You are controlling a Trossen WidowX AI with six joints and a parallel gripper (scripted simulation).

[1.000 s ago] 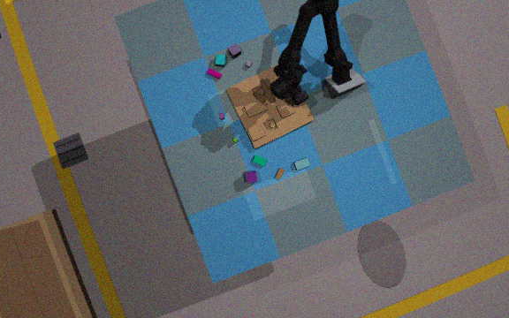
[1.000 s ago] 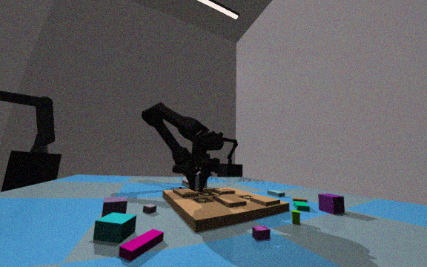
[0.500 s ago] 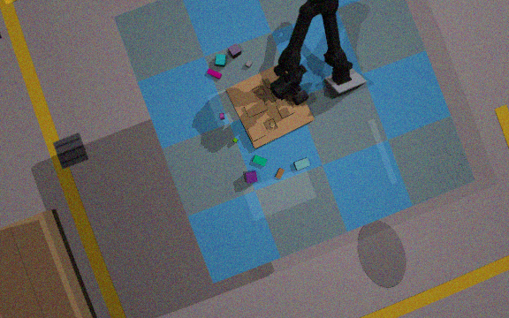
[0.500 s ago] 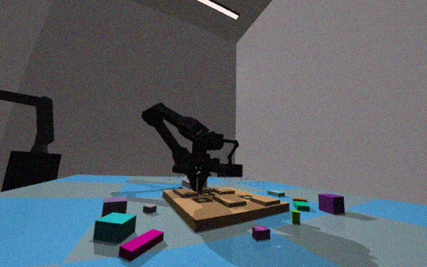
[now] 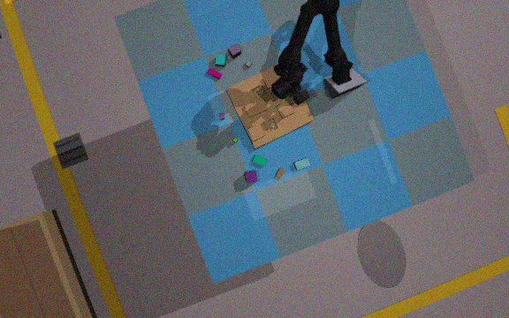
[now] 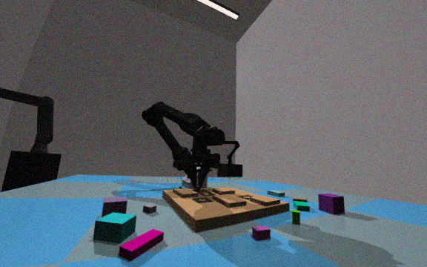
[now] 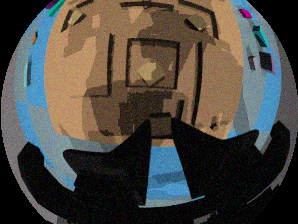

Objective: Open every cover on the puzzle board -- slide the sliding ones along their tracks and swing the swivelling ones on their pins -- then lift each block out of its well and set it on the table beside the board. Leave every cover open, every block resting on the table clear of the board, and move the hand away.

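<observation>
The pale teal block lies 34 cm to the left of my gripper tip, 7 cm ahead of it and 2 cm below it. The rest, counted from my gripper tip: magenta block (32 cm ahead, 2 cm below); teal cube (23 cm to the right, 23 cm ahead, 2 cm below); grey block (17 cm to the right, 12 cm ahead, 3 cm below).
</observation>
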